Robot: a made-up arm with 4 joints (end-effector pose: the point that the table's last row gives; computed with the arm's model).
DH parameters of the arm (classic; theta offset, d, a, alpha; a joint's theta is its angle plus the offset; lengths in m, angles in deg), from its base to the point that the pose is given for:
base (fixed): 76.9 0.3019 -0.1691 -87
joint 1: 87.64 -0.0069 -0.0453 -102
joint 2: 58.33 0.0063 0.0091 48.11
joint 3: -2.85 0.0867 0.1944 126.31
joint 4: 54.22 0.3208 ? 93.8
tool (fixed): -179.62 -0.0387 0 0
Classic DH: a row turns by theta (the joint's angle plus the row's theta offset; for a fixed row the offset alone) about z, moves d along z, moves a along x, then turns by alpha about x.
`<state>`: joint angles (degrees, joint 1 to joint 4).
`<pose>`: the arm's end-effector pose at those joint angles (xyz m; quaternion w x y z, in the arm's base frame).
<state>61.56 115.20 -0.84 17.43</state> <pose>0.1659 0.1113 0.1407 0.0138 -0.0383 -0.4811 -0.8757</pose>
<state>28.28 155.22 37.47 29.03</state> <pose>-0.1013 0.1106 0.5701 0.1127 0.4264 0.0793 -0.8940</pose>
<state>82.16 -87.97 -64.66 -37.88</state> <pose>-0.0994 0.1821 0.0977 0.4093 0.8640 -0.2917 0.0298</pose>
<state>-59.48 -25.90 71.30 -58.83</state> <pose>0.3238 -0.0799 0.2063 0.3215 0.1357 -0.2943 0.8897</pose>
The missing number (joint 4, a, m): 0.0663
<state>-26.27 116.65 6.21 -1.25</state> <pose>0.1383 -0.0871 0.6539 0.1262 -0.3036 -0.2653 0.9064</pose>
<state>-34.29 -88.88 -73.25 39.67</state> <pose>-0.0272 -0.1964 0.6659 0.6442 -0.5031 -0.1460 0.5573</pose>
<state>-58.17 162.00 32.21 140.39</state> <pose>-0.2505 -0.2326 0.5484 0.3244 -0.1685 0.5571 -0.7456</pose>
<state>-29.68 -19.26 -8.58 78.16</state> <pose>-0.0764 0.1148 0.3607 0.2650 -0.9596 -0.0912 0.0262</pose>
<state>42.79 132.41 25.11 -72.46</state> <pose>-0.0039 0.2174 0.5138 0.1893 0.8530 -0.0725 -0.4809</pose>
